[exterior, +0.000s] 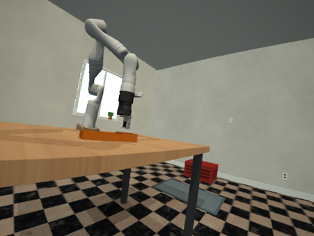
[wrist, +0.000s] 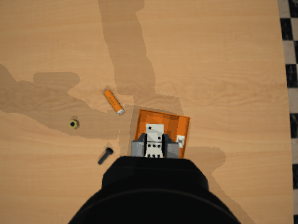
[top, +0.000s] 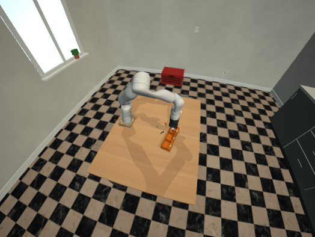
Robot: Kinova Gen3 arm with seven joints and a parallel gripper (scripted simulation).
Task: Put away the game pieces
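Now: the black die 10 mm to the left of my hand and 60 mm below it. From my hand the other things lie so: black screw (90 mm behind, 50 mm to the right, 70 mm below); white domino (10 mm below); orange bin row (80 mm to the right, 60 mm below).
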